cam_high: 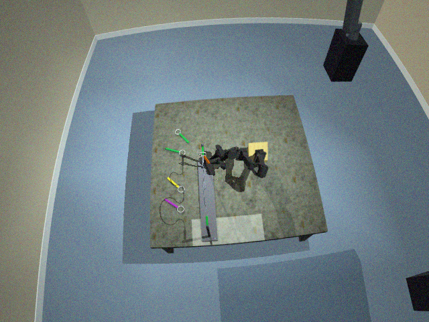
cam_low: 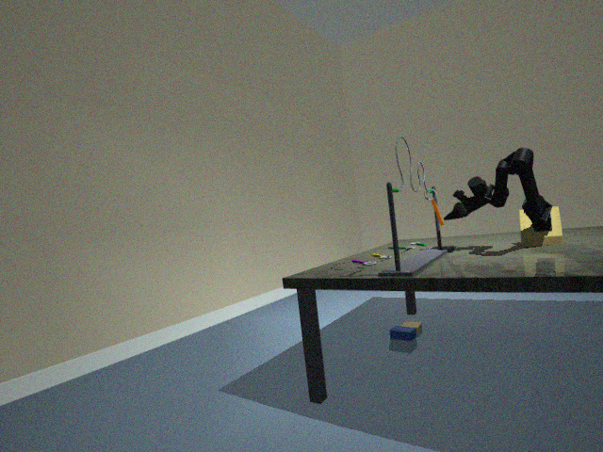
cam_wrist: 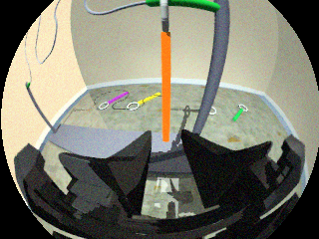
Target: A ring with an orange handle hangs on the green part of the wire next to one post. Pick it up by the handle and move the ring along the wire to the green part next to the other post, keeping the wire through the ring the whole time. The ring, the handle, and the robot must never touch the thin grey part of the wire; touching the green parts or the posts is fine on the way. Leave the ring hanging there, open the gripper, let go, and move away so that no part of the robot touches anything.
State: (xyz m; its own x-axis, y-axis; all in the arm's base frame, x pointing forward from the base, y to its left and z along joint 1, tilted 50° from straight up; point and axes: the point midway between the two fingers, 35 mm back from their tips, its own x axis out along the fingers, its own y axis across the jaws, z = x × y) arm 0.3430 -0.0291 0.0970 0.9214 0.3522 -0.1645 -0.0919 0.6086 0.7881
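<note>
Right now the orange-handled ring is 40 mm ahead of my gripper tip and 70 mm above it.
</note>
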